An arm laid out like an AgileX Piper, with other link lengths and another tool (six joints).
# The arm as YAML. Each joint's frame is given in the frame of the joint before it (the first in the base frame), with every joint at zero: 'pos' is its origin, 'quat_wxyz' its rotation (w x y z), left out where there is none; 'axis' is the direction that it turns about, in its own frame. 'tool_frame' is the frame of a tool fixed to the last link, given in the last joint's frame.
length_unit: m
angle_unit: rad
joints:
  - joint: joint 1
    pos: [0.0, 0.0, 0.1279]
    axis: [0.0, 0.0, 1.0]
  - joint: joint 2
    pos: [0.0, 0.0, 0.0]
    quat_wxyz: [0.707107, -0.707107, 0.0, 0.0]
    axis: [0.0, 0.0, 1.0]
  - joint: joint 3
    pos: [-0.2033, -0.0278, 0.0]
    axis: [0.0, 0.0, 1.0]
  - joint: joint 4
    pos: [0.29, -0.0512, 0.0]
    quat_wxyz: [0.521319, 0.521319, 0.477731, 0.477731]
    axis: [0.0, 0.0, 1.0]
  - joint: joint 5
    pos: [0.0, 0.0, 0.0]
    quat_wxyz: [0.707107, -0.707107, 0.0, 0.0]
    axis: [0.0, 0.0, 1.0]
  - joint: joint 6
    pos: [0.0, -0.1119, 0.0]
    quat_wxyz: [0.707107, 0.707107, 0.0, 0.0]
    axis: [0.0, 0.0, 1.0]
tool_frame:
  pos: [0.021, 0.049, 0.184]
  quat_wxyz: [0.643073, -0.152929, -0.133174, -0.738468]
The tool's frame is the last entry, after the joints.
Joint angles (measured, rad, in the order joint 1, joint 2, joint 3, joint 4, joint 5, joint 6), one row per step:
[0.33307 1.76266 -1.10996 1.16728 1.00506 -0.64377]
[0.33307 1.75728 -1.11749 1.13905 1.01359 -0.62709]
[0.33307 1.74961 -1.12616 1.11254 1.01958 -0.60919]
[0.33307 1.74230 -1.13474 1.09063 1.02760 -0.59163]
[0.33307 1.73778 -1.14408 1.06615 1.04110 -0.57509]
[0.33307 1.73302 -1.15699 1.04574 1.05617 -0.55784]
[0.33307 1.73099 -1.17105 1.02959 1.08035 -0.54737]
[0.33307 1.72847 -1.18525 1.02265 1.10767 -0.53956]
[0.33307 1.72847 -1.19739 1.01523 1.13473 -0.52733]
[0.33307 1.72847 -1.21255 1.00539 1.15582 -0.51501]
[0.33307 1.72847 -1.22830 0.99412 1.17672 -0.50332]
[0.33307 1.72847 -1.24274 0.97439 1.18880 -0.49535]
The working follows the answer.
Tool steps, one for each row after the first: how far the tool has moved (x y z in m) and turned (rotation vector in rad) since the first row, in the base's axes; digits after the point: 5 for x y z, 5 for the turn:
[-0.00231 -0.00232 -0.00046 -0.01559 -0.00174 0.01202]
[-0.00309 -0.00442 0.00038 -0.02998 -0.00671 0.01986]
[-0.00396 -0.00602 0.00221 -0.04060 -0.00920 0.02662]
[-0.00656 -0.00808 0.00302 -0.05297 -0.00824 0.03908]
[-0.00825 -0.00939 0.00600 -0.06103 -0.00825 0.04980]
[-0.01235 -0.01039 0.00973 -0.06446 -0.00566 0.06937]
[-0.01676 -0.01030 0.01586 -0.05981 -0.00133 0.08869]
[-0.02164 -0.01062 0.02034 -0.05767 0.01073 0.10553]
[-0.02425 -0.01111 0.02460 -0.05859 0.01590 0.11847]
[-0.02680 -0.01193 0.02857 -0.06118 0.01958 0.13203]
[-0.02769 -0.01413 0.02926 -0.07342 0.01423 0.14383]

Tool pose at each row, in the base's axes (x y z in m, rotation vector in rad; rounded; the steps above come from the unrounded poses):
[0.27679 0.37401 0.05225 -1.65826 0.94208 0.95936]
[0.27448 0.37169 0.05179 -1.67929 0.94159 0.96071]
[0.27371 0.36958 0.05263 -1.69784 0.94125 0.95663]
[0.27284 0.36799 0.05446 -1.71173 0.94103 0.95531]
[0.27023 0.36592 0.05527 -1.72947 0.93985 0.96036]
[0.26855 0.36462 0.05825 -1.74285 0.93663 0.96481]
[0.26444 0.36362 0.06198 -1.75687 0.92545 0.97917]
[0.26003 0.36370 0.06811 -1.76324 0.91052 0.99771]
[0.25516 0.36339 0.07259 -1.76755 0.90421 1.02092]
[0.25254 0.36290 0.07685 -1.77436 0.89810 1.03410]
[0.25000 0.36208 0.08082 -1.78343 0.89146 1.04576]
[0.24910 0.35988 0.08151 -1.80279 0.88601 1.04455]

